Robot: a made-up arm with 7 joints.
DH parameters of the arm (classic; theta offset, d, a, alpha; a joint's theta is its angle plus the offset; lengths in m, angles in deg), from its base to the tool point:
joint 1: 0 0.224 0.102 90
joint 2: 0 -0.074 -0.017 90
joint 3: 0 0.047 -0.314 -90
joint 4: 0 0.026 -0.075 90
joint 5: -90 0.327 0.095 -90
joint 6: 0 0.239 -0.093 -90
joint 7: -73.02 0 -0.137 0
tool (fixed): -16.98 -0.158 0 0
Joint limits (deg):
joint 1: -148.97..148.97
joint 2: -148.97..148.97
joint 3: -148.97..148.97
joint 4: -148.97..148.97
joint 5: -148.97..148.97
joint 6: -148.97..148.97
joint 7: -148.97..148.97
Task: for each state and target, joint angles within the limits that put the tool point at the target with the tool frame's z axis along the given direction. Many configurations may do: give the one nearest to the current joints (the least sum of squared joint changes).
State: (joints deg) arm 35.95 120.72 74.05 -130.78 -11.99 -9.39 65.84
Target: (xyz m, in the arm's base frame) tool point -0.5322 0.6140 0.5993 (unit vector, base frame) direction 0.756 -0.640 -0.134
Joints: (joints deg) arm 47.09 139.14 102.48 -91.47 -45.76 -7.77 106.98
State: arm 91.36 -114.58 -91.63 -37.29 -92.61 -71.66 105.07
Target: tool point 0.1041 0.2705 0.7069 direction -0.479 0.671 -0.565
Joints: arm 127.43 -130.89 -70.43 -52.84 -83.37 -56.68 98.06
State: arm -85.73 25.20 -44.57 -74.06 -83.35 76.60 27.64
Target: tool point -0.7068 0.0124 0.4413 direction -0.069 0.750 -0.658
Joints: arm -70.57 1.99 -52.45 -79.01 -141.65 115.29 13.35
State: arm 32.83 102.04 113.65 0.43 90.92 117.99 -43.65
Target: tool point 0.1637 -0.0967 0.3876 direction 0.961 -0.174 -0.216
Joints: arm -26.09 120.52 108.23 45.78 36.78 117.08 -16.99
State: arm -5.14 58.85 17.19 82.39 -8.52 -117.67 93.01
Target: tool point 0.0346 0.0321 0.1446 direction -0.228 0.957 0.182
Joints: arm 18.29 71.42 16.68 44.32 -4.57 -87.26 102.98
